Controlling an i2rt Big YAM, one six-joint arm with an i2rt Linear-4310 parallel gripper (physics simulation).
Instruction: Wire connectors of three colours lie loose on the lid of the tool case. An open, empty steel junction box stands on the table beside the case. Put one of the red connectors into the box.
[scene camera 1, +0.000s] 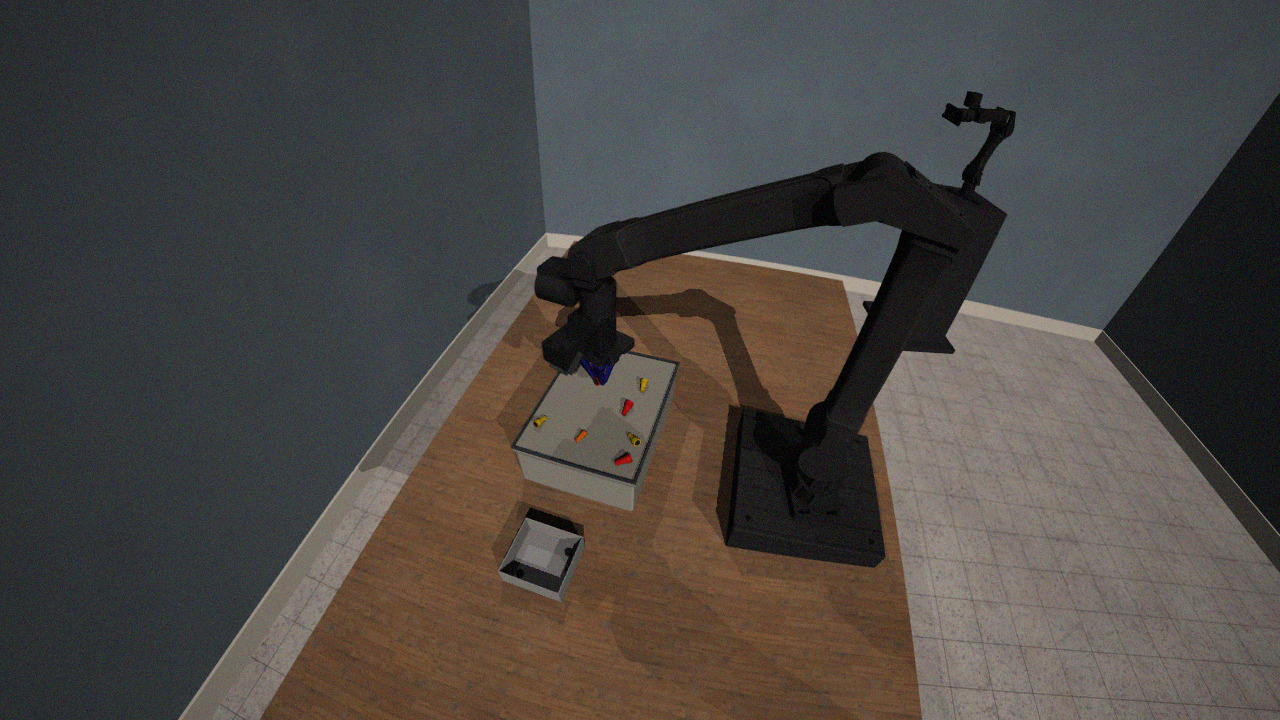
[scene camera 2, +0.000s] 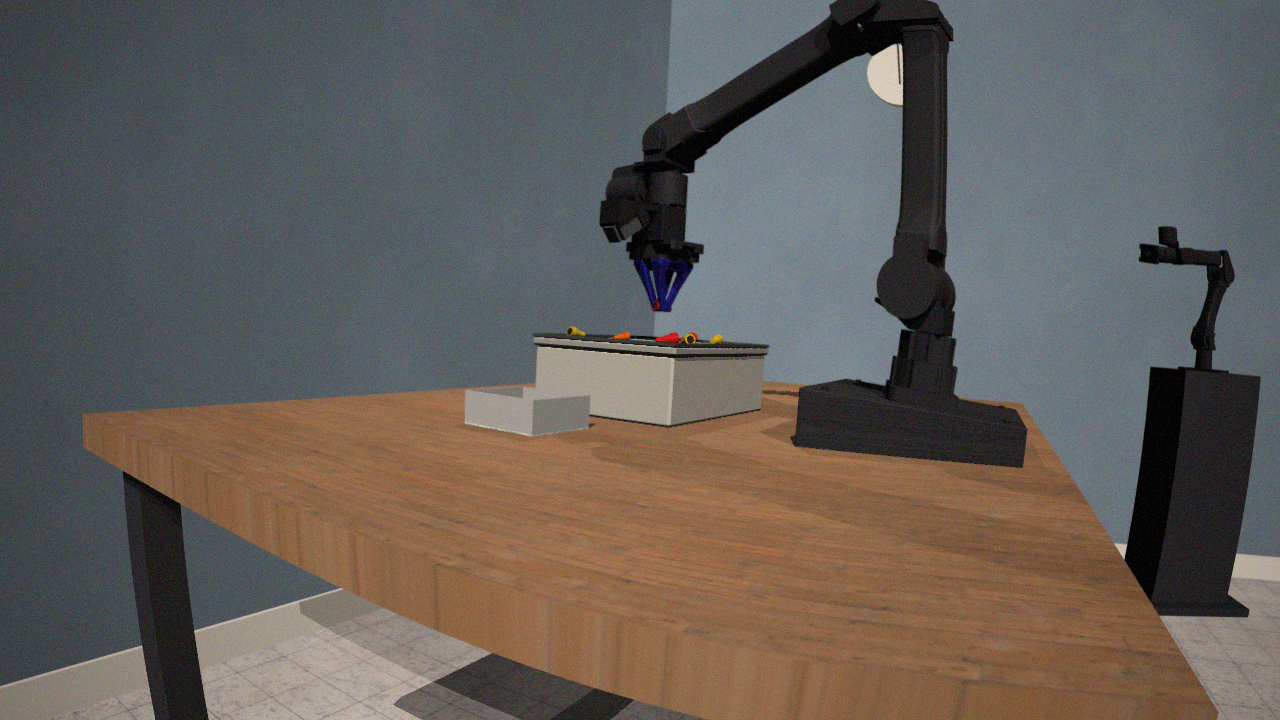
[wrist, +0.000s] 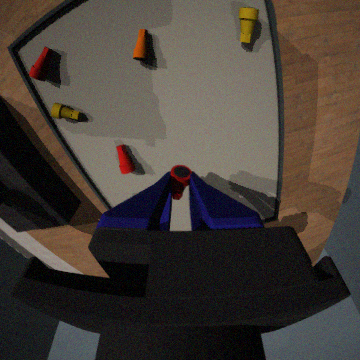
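Pixels of known places: gripper, between the fingertips: (scene camera 1: 600, 381) (scene camera 2: 660, 311) (wrist: 180, 177); arm's base, origin of its link: (scene camera 1: 808, 490) (scene camera 2: 918, 400).
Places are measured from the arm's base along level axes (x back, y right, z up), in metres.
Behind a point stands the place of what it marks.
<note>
My gripper (scene camera 1: 597, 381) {x -0.372, y 0.159, z 0.088 m} (scene camera 2: 661, 308) {x -0.372, y 0.159, z 0.088 m} (wrist: 180, 177) {x -0.372, y 0.159, z 0.088 m} is shut on a red connector (wrist: 180, 174) {x -0.378, y 0.150, z 0.100 m} (scene camera 2: 657, 305) {x -0.373, y 0.146, z 0.096 m}, whose open round end faces the wrist camera. It holds the connector above the lid, near the far end of the tool case (scene camera 1: 580, 479) {x -0.393, y 0.005, z 0.007 m} (scene camera 2: 617, 385) {x -0.378, y 0.001, z -0.009 m}. Two more red connectors lie on the lid: one (scene camera 1: 627, 407) {x -0.322, y 0.130, z 0.055 m} (wrist: 125, 159) {x -0.326, y 0.133, z 0.055 m} near its right edge, the other (scene camera 1: 623, 459) {x -0.322, y 0.016, z 0.056 m} (wrist: 40, 63) {x -0.324, y 0.019, z 0.056 m} at the near right corner. The open steel junction box (scene camera 1: 531, 587) {x -0.450, y -0.176, z -0.031 m} (scene camera 2: 528, 413) {x -0.411, y -0.187, z -0.030 m} stands on the table in front of the case, and it shows no connector inside.
An orange connector (scene camera 1: 580, 436) {x -0.397, y 0.061, z 0.052 m} (wrist: 141, 45) {x -0.398, y 0.065, z 0.054 m} and several yellow ones, such as one (scene camera 1: 539, 420) {x -0.472, y 0.086, z 0.058 m} (wrist: 248, 25) {x -0.471, y 0.092, z 0.055 m} at the left edge and one (scene camera 1: 632, 438) {x -0.310, y 0.061, z 0.054 m} (wrist: 66, 112) {x -0.311, y 0.065, z 0.054 m} at the right, lie on the lid. The arm's black base (scene camera 1: 805, 537) {x -0.024, y -0.090, z 0.001 m} (scene camera 2: 904, 429) {x -0.023, y -0.101, z -0.023 m} stands right of the case.
</note>
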